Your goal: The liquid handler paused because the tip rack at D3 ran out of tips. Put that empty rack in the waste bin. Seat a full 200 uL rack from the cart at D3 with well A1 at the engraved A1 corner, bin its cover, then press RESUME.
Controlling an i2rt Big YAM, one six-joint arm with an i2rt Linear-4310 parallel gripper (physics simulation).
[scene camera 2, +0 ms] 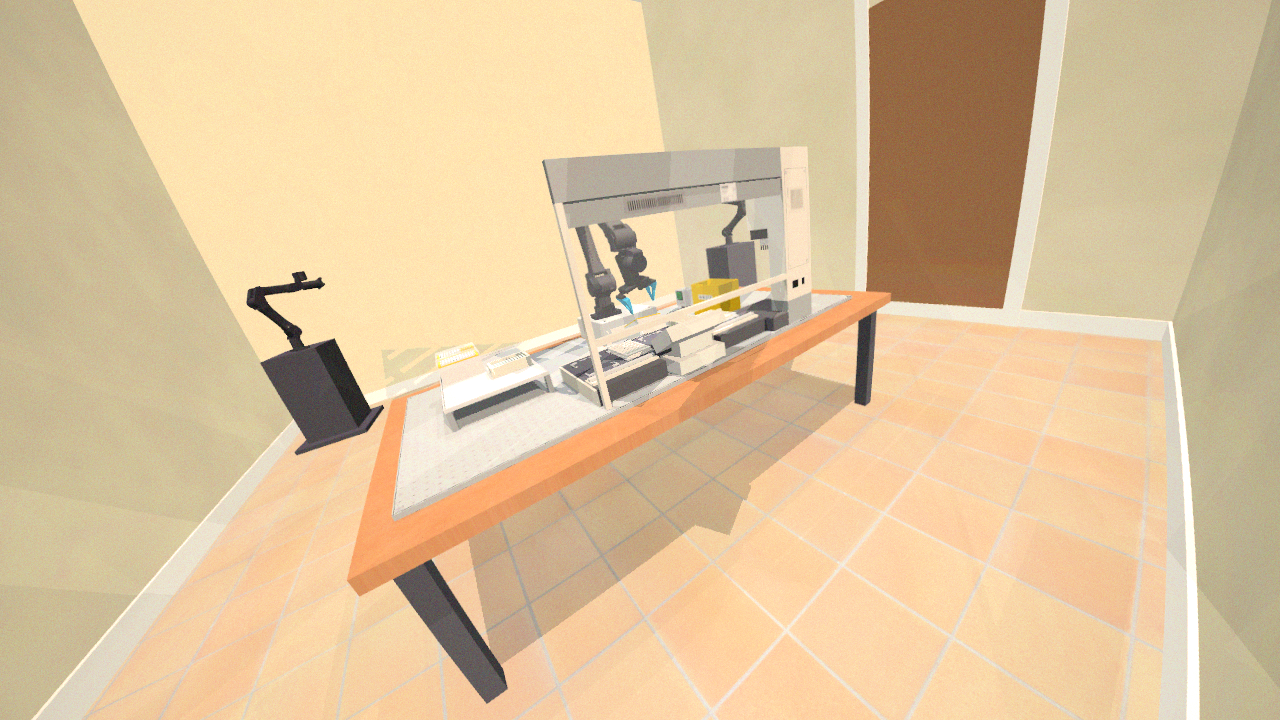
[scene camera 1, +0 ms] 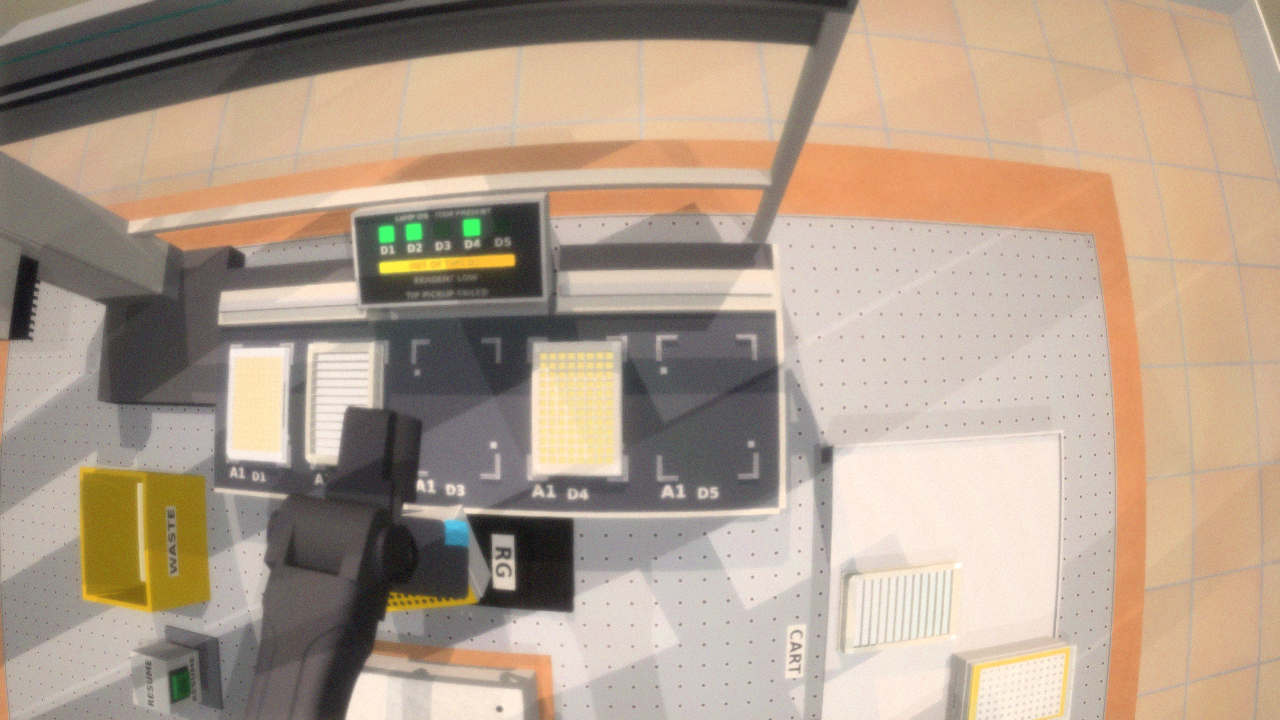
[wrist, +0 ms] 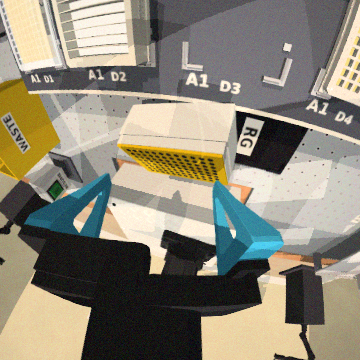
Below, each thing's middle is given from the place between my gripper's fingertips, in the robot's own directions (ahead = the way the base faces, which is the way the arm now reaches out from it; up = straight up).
Scene:
Now: hand 8 cm to the left of the black plate marked RG (scene camera 1: 531, 564) and 13 cm above it. Also, from my hand: RESUME button box (scene camera 1: 185, 670) 25 cm behind, 33 cm to the left, 8 cm below; then yellow WASTE bin (scene camera 1: 174, 507) 8 cm behind, 37 cm to the left, 6 cm below.

